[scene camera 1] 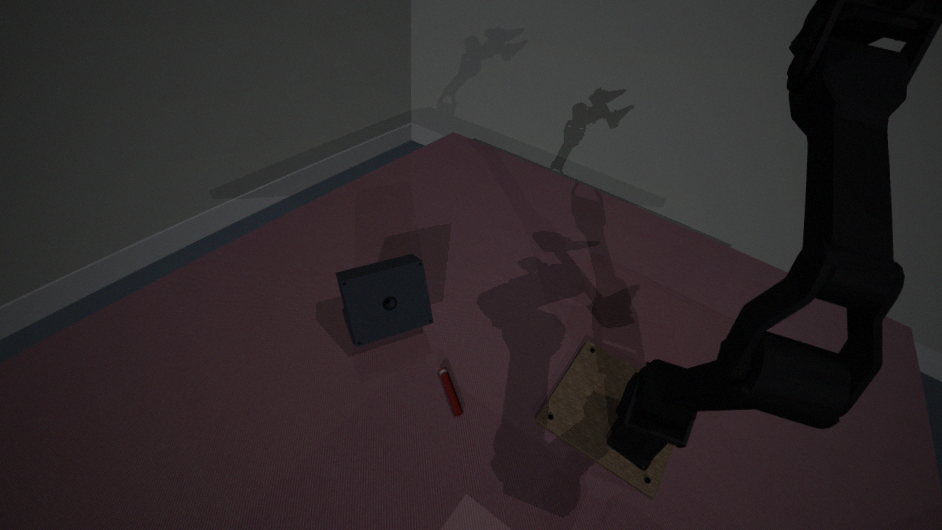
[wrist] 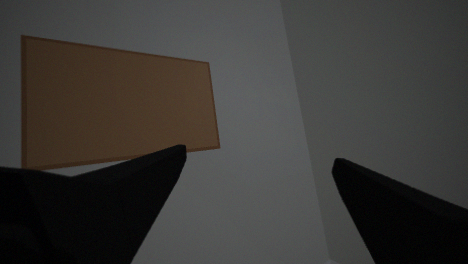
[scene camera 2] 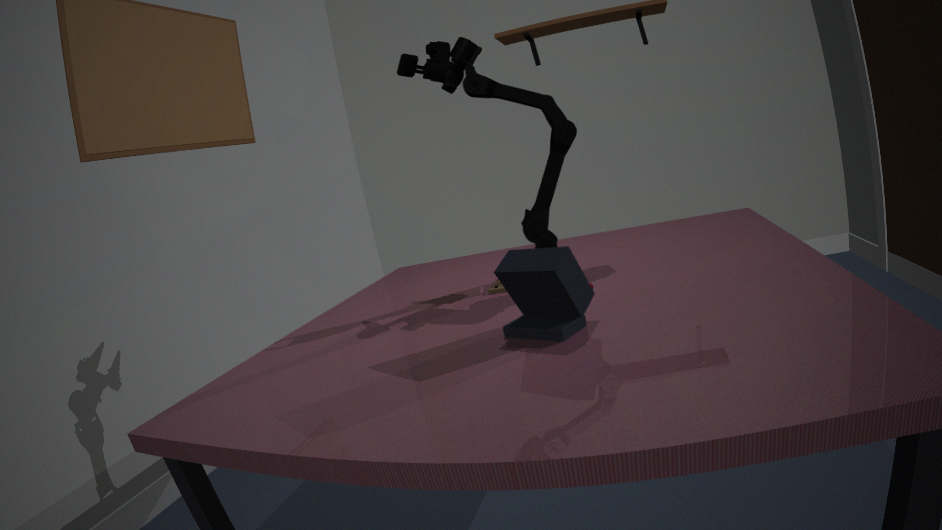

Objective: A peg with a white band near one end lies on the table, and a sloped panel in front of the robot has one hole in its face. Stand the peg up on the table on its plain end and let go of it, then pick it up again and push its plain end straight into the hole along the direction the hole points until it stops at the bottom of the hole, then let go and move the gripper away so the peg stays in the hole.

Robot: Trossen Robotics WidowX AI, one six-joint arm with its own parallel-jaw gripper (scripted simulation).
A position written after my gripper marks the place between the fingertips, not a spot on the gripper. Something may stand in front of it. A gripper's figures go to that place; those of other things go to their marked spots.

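Labels:
Gripper, mine (scene camera 2: 415, 65), 148 cm from the lens. Sloped panel (scene camera 2: 548, 281), 83 cm from the lens.

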